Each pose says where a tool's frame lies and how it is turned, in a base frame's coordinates. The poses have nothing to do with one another.
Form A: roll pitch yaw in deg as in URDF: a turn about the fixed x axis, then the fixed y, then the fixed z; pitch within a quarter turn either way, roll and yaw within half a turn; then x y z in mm.
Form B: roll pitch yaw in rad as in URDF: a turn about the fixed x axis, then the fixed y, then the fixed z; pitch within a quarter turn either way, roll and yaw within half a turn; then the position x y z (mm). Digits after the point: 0 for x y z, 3 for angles.
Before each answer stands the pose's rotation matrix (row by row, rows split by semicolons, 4 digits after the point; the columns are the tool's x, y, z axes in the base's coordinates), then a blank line. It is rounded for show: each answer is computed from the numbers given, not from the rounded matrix.
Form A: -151.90 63.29 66.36 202 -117 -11
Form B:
0.1802 0.6394 -0.7475; 0.4118 -0.7392 -0.5330; -0.8933 -0.2117 -0.3965

-2.651 1.105 1.158 202 -117 -11
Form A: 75.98 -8.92 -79.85 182 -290 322
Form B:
0.1741 0.2120 -0.9616; -0.9724 0.1908 -0.1340; 0.1551 0.9585 0.2393

1.326 -0.156 -1.394 182 -290 322
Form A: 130.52 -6.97 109.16 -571 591 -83
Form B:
-0.3258 0.6440 0.6922; 0.9376 0.1261 0.3240; 0.1213 0.7546 -0.6449

2.278 -0.122 1.905 -571 591 -83
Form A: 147.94 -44.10 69.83 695 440 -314
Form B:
0.2476 0.6681 0.7016; 0.6741 -0.6390 0.3706; 0.6959 0.3812 -0.6086

2.582 -0.770 1.219 695 440 -314
